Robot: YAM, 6 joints.
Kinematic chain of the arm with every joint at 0, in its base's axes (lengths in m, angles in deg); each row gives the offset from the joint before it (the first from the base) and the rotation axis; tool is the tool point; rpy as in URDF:
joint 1: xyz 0 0 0.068 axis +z
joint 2: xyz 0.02 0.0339 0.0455 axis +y
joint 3: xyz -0.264 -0.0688 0 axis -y
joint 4: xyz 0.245 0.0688 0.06 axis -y
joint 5: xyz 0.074 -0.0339 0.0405 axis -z
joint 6: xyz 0.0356 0 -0.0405 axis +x
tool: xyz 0 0 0 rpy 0 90 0
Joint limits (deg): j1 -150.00..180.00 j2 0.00..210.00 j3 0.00..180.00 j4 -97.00..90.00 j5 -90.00..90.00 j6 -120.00..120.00
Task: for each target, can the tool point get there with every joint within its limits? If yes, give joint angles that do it. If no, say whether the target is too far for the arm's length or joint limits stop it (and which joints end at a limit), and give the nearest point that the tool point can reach.
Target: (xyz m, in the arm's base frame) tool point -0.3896 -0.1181 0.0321
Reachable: no: joint limits stop it (at a limit: joint 1) | nearest point -0.3611 -0.1674 0.0321 | short by 0.057 m
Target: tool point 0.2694 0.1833 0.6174
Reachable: yes | joints 28.18 119.28 154.73 47.55 -74.93 5.00
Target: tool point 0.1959 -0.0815 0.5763
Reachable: yes | joints -27.14 69.26 93.56 10.67 -28.11 -99.90
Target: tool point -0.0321 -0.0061 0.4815
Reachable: yes | joints 58.50 29.32 85.11 -54.45 -42.84 72.51
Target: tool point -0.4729 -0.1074 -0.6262
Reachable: no: too far | nearest point -0.3733 -0.0113 -0.3562 | short by 0.303 m
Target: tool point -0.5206 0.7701 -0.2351
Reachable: no: too far | nearest point -0.3385 0.5007 -0.1105 | short by 0.348 m
